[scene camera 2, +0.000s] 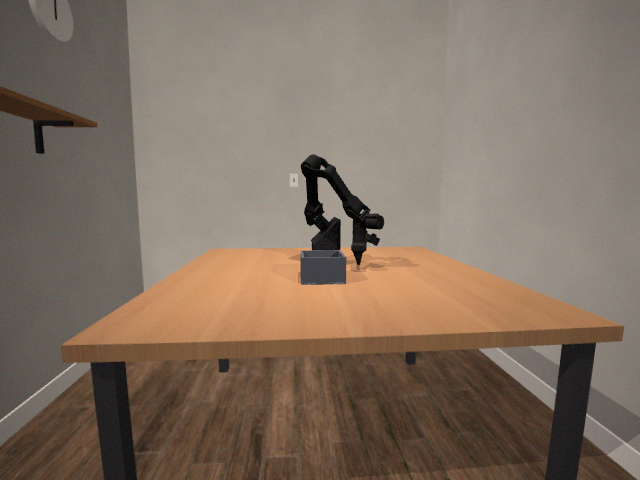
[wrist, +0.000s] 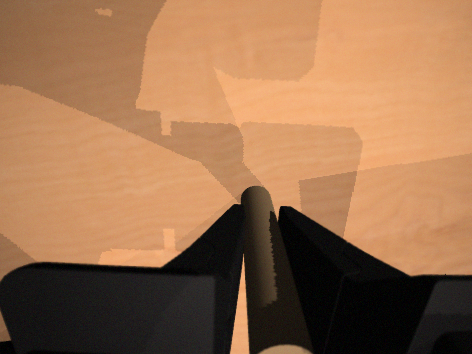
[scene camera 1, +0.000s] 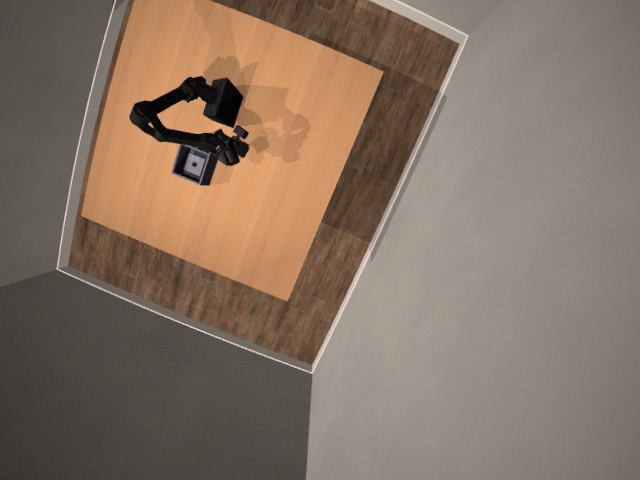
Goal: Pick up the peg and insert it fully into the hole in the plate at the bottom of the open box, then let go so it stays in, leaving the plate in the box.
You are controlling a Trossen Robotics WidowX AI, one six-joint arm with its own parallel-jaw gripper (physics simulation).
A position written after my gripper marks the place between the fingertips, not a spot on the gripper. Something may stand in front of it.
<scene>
I see my gripper point(wrist: 260, 216) and a blue-grey box point(scene camera 2: 318, 267).
The blue-grey box also shows in scene camera 1 point(scene camera 1: 182, 154). The wrist view misses the blue-grey box: it is out of frame.
</scene>
